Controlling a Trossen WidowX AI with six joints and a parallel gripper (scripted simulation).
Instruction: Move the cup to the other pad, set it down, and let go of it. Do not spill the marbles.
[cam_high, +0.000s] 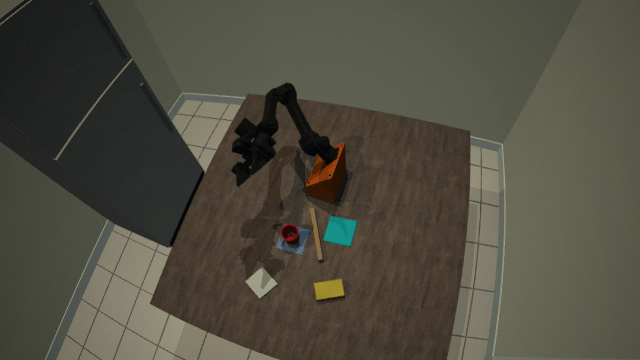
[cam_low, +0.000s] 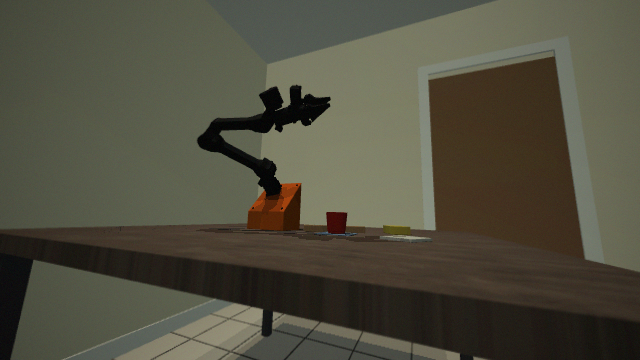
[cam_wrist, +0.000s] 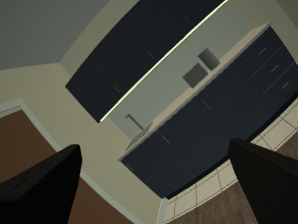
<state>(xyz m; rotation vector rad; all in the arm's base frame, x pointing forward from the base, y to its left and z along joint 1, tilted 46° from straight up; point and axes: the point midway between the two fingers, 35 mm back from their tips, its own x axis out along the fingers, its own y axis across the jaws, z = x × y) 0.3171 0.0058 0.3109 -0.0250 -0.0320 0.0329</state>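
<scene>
Now: gripper tip 10 mm short of the red cup, 80 mm to the right of it and 410 mm above it. From my gripper tip the other things lie so: thin wooden stick 10 mm behind, 180 mm to the left, 450 mm below; white tile 230 mm ahead, 10 mm to the right, 450 mm below; grey-blue pad 20 mm ahead, 80 mm to the left, 460 mm below.
</scene>
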